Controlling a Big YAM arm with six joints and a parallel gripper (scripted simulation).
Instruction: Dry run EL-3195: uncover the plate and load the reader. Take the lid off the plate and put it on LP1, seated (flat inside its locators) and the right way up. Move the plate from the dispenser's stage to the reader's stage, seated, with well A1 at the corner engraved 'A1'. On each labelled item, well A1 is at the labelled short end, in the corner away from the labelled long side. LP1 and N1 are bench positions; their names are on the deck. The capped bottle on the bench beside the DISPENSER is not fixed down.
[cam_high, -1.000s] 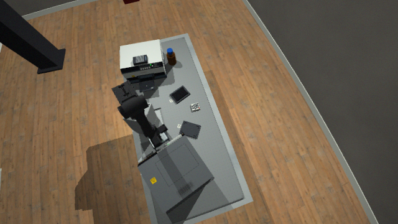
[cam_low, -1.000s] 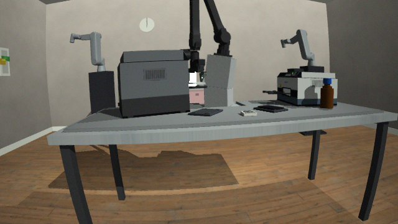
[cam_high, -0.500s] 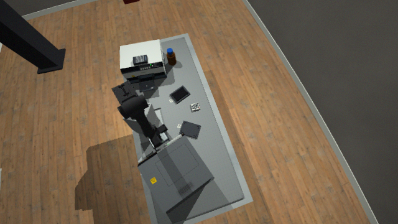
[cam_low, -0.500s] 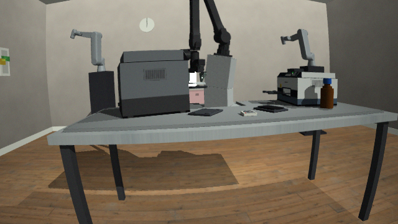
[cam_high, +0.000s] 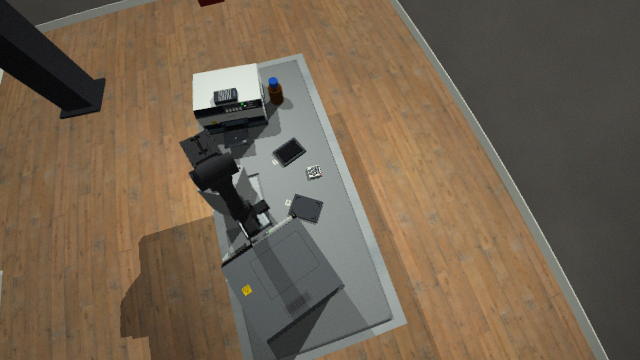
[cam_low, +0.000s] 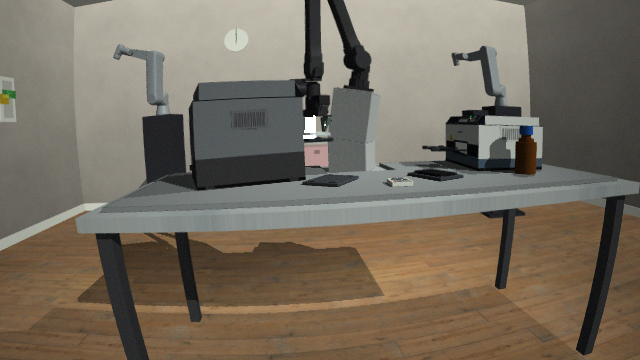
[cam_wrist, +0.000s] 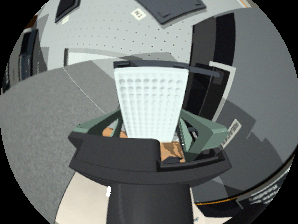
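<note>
Right now my hand is right at the lidded plate. The rest, counted from my hand: brown capped bottle (20 cm ahead, 81 cm to the left, 3 cm below).
</note>
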